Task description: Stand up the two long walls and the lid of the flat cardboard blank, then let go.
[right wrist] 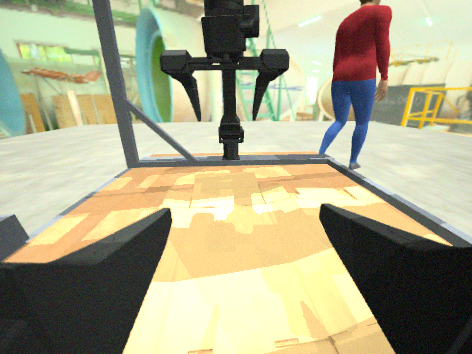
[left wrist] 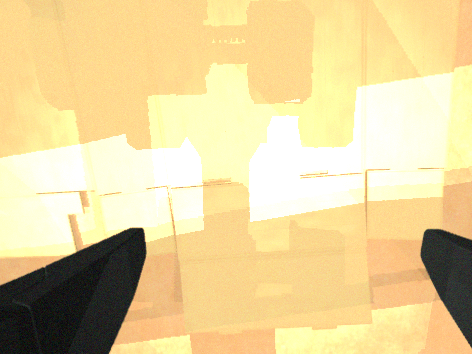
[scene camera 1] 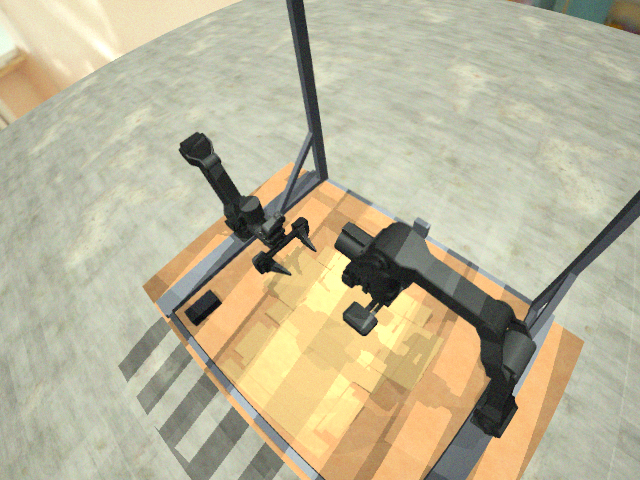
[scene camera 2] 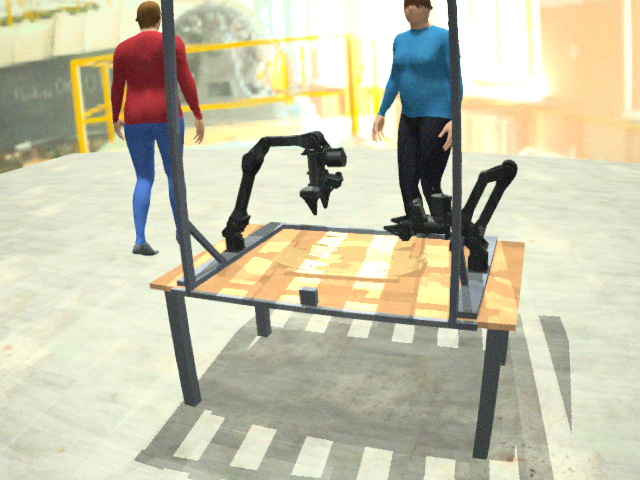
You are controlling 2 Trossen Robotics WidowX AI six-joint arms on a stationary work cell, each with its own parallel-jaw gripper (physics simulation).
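Places are measured from the left arm's base along level axes (x back, y left, z down), in metres.
Pixels of known places: left gripper, fingertip midpoint: (right wrist: 226, 121) (left wrist: 281, 241) (scene camera 1: 380, 308) (scene camera 2: 320, 212); right gripper, fingertip midpoint: (right wrist: 246, 212) (scene camera 1: 303, 262) (scene camera 2: 387, 223); left arm's base, origin of the base link: (right wrist: 231, 157) (scene camera 1: 486, 418) (scene camera 2: 235, 249); right arm's base, origin of the base link: (scene camera 1: 245, 232) (scene camera 2: 478, 269).
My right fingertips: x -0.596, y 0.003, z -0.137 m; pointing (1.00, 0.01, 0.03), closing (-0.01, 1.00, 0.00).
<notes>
For each thing: its middle in the pictures, then the offset to it from my right fingertips. Level surfaces: height alone.
- small black block, body centre: (scene camera 1: 203, 307) dz +0.139, dx -0.207, dy +0.274 m
- table, its level: dz +0.156 m
- small dark block, body centre: (scene camera 2: 308, 296) (scene camera 1: 421, 228) dz +0.125, dx +0.138, dy -0.371 m
The cardboard blank (scene camera 1: 289, 356) (scene camera 2: 351, 266) (left wrist: 280, 295) (right wrist: 235, 260) lies flat on the table, with its long walls and lid down. Glare and banded shadows blur its creases and make its panels hard to tell apart. My left gripper (scene camera 1: 357, 304) (scene camera 2: 319, 209) (left wrist: 281, 241) (right wrist: 226, 121) is open and empty, pointing down high above the blank. In scene camera 1 its wrist hides part of the blank. My right gripper (scene camera 1: 302, 262) (scene camera 2: 395, 231) (right wrist: 246, 212) is open and empty, reaching nearly level over the blank's edge on its own side.
A small black block (scene camera 1: 203, 307) lies near the table's left corner in scene camera 1. Dark frame posts (scene camera 1: 306, 77) (scene camera 2: 173, 129) rise at the table (scene camera 2: 506, 289). A small dark block (scene camera 2: 308, 296) sits on the frame rail. Two people stand beyond the table in scene camera 2.
</notes>
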